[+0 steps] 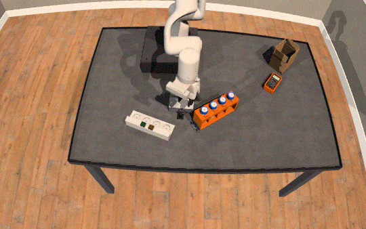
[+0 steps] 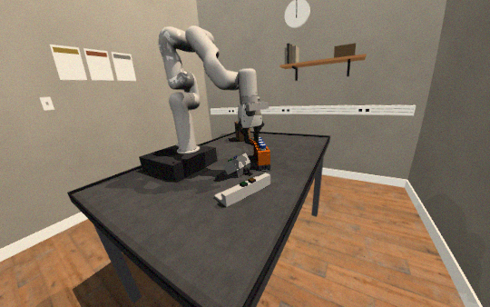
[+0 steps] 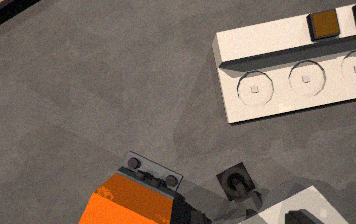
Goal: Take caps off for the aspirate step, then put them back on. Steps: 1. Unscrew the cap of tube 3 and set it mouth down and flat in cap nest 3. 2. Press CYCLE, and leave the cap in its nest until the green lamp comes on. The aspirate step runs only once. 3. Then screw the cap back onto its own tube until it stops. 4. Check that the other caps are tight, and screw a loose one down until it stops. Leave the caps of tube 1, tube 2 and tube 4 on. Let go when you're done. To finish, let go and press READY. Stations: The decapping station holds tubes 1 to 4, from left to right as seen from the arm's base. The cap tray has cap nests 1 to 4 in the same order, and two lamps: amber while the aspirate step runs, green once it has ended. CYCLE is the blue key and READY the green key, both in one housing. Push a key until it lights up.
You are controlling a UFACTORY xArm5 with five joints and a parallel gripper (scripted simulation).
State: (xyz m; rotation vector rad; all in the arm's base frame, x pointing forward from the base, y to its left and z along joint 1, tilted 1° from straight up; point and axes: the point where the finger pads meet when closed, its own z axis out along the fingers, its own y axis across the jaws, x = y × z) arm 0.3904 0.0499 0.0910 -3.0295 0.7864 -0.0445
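Now: hand 130 mm to the right of the cap 3, 60 mm above it and 20 mm past it. From my hand the other things lie so: blue key: 110 mm below, 110 mm behind, 10 mm to the left; cap 4: 90 mm to the left, 60 mm below, 10 mm ahead; grey key housing: 120 mm below, 90 mm behind, 10 mm to the right.
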